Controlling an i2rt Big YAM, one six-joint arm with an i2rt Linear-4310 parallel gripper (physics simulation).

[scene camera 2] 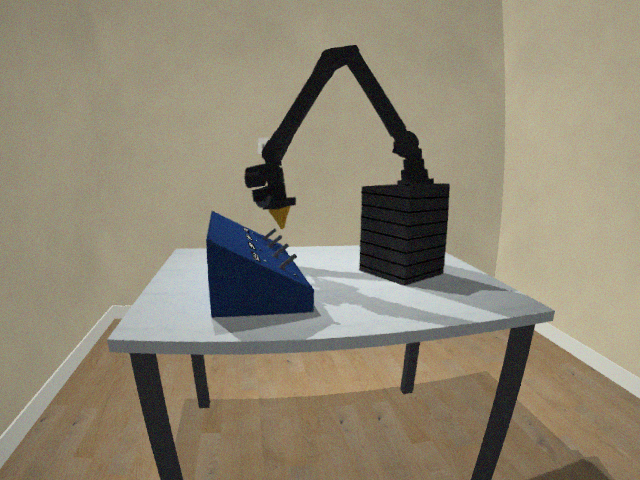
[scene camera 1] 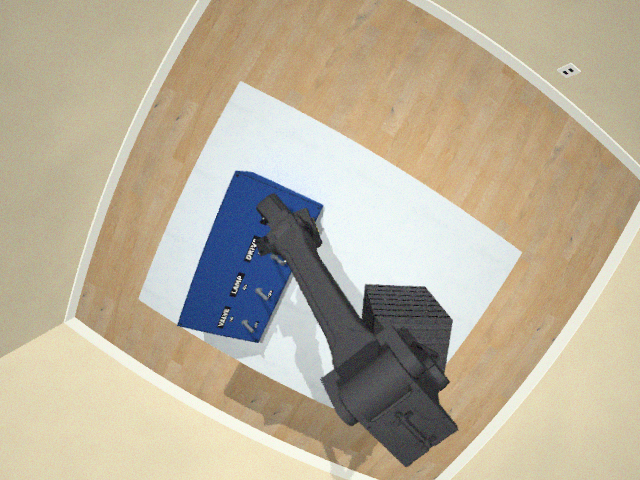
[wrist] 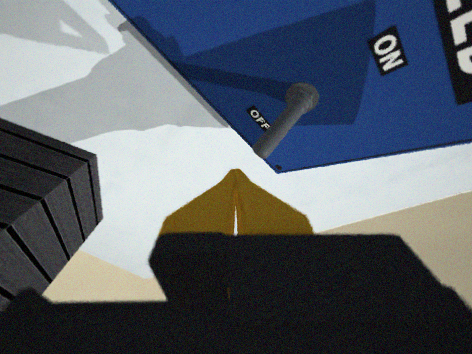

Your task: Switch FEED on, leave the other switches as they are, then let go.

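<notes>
Pictured: a feed lever, my gripper.
</notes>
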